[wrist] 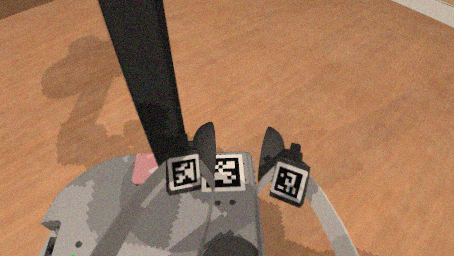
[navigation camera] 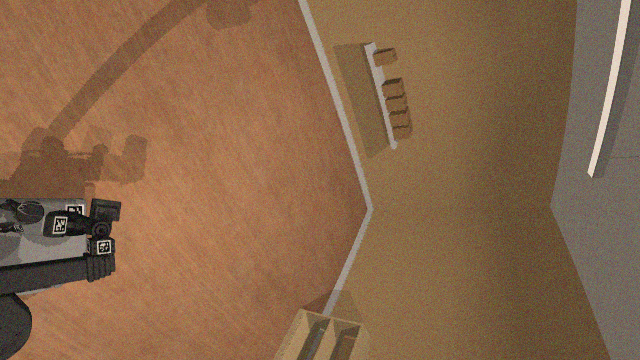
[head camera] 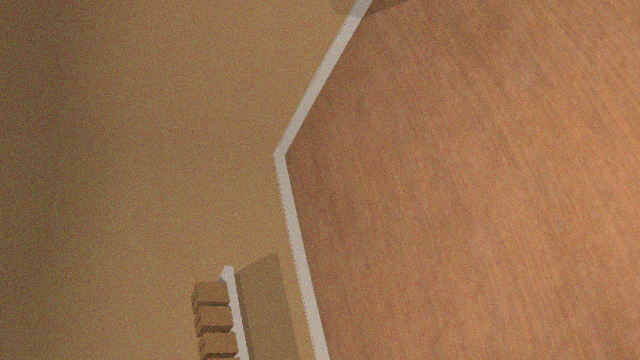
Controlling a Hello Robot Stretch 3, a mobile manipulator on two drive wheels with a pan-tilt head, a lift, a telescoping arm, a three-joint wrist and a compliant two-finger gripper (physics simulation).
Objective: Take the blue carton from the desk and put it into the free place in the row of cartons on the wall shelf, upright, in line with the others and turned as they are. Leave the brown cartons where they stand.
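Pixels of known places: robot's base at its link origin: (navigation camera: 31, 211).
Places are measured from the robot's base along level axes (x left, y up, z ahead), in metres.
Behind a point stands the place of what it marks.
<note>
The wall shelf (head camera: 241, 340) @(x -2.292, y 0.624, z 0.910 m) (navigation camera: 370, 51) @(x -1.948, y 0.644, z 1.360 m) is a narrow white board seen tilted on the tan wall. In the navigation view one brown carton (navigation camera: 386, 57) @(x -2.004, y 0.773, z 1.292 m) stands near its upper end. A gap separates it from several more brown cartons (navigation camera: 394, 89) @(x -2.196, y 0.771, z 1.045 m) standing close together in a row. Part of the row of brown cartons (head camera: 212, 294) @(x -2.470, y 0.746, z 0.689 m) shows low in the head view. A tiny blue patch shows at the shelf's end there; I cannot tell what it is. The blue carton and the desk are not recognizable. My gripper (wrist: 238, 144) @(x 0.064, y 0.320, z 0.008 m) is open and empty above my base, away from the shelf.
A tan open-topped unit with compartments (navigation camera: 295, 334) @(x -1.523, y 0.079, z -1.104 m) stands by the wall at the bottom of the navigation view. A white baseboard (head camera: 295, 220) @(x -3.065, y 0.022, z 0.310 m) (navigation camera: 344, 120) @(x -2.577, y 0.056, z 0.942 m) runs between floor and wall with a corner. My grey base (wrist: 120, 215) and black mast (wrist: 145, 75) are close to the gripper.
</note>
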